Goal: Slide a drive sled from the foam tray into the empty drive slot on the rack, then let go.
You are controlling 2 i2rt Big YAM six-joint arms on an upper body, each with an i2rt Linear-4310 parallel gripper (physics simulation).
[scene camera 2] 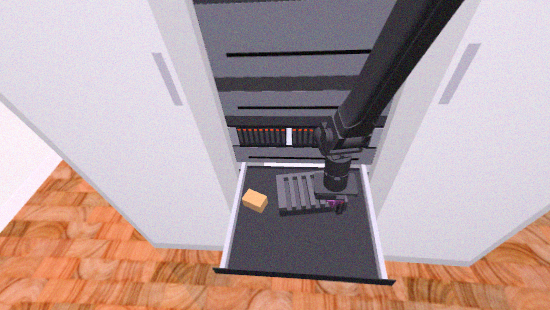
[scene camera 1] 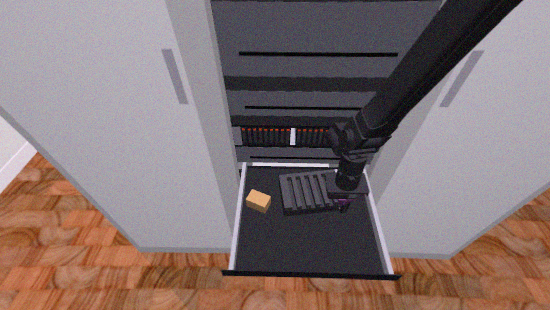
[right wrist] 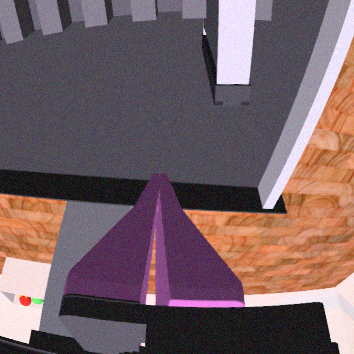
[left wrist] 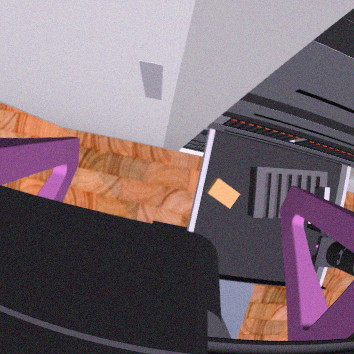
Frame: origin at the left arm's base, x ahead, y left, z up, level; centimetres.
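Seen in the pictures: left gripper, fingertip midpoint: [left wrist: 185,174]; right gripper, fingertip midpoint: [scene camera 2: 332,205] [scene camera 1: 340,204] [right wrist: 158,182] [left wrist: 314,244].
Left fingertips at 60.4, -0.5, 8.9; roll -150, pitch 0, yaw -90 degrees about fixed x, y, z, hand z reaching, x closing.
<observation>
A point is followed by its place in that frame, as x, y, z.
The grey slotted foam tray [scene camera 1: 284,192] @[58.9, -25.2, -49.1] [scene camera 2: 281,192] @[58.9, -25.6, -49.1] [left wrist: 256,192] @[59.4, -24.7, -49.1] lies in the pulled-out drawer. A dark drive sled [scene camera 1: 345,208] @[53.0, -43.9, -48.3] [scene camera 2: 339,209] @[53.0, -43.5, -48.2] [right wrist: 233,47] @[56.0, -43.2, -43.6] with a pale top stands at the tray's right end, partly hidden by my right gripper [scene camera 1: 343,201] @[49.8, -40.5, -40.9] [scene camera 2: 334,203] @[49.8, -40.5, -40.9] [right wrist: 158,182] @[49.8, -40.5, -40.9] in the scene views. The right fingers are together with no sled between them; the sled is up and right of the tips in the right wrist view. My left gripper [left wrist: 185,174] @[60.4, -0.5, 8.9] is open and empty, away from the tray. The rack's drive row [scene camera 1: 265,136] @[72.6, -18.7, -37.2] [scene camera 2: 261,136] @[72.6, -18.7, -37.2] has a pale gap [scene camera 1: 293,136] [scene camera 2: 289,136] among orange-marked drives.
A tan block [scene camera 1: 258,201] @[56.2, -16.8, -50.5] [scene camera 2: 255,200] @[56.5, -17.2, -50.6] [left wrist: 224,193] @[57.5, -16.9, -50.5] lies left of the tray inside the drawer [scene camera 1: 310,274] @[34.8, -32.3, -52.3] [scene camera 2: 302,276] @[34.8, -32.7, -52.9]. White doors [scene camera 1: 100,100] @[70.8, 26.7, -22.5] [scene camera 2: 95,110] @[70.8, 30.6, -25.1] [left wrist: 90,60] @[70.8, 11.0, -10.0] stand open at both sides of the rack. The drawer has raised pale side walls.
</observation>
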